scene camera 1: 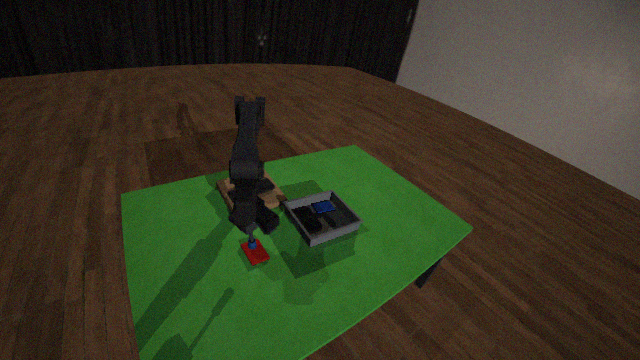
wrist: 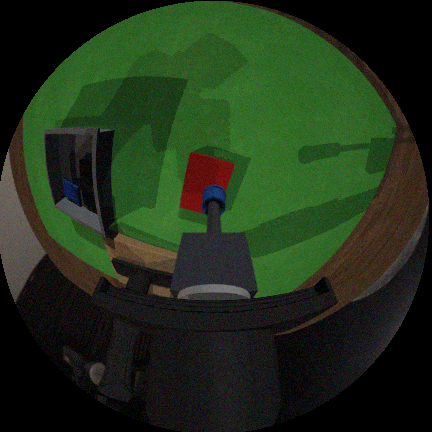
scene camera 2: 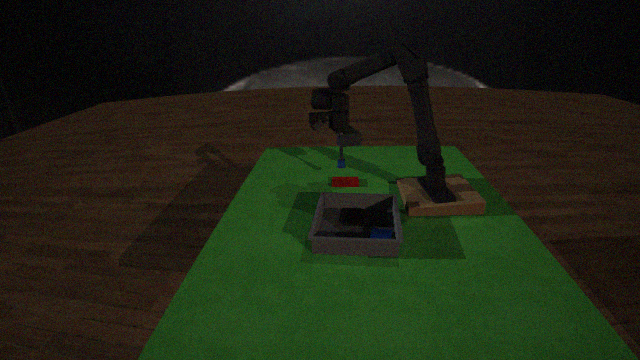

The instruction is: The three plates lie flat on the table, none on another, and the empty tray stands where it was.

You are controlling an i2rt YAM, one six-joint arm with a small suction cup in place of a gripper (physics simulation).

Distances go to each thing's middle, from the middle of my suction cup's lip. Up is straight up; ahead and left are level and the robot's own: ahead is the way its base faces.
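The black plate (scene camera 2: 354, 217) is my first reference: my suction cup is 270 mm to the right of it, 50 mm past it and 60 mm above it. The red plate (wrist: 202, 170) is 20 mm to the left of my suction cup, 10 mm behind it and 60 mm below it. Then there is the grey tray (scene camera 2: 328, 234), which I find 320 mm to the left of my suction cup, 20 mm behind it and 40 mm below it.
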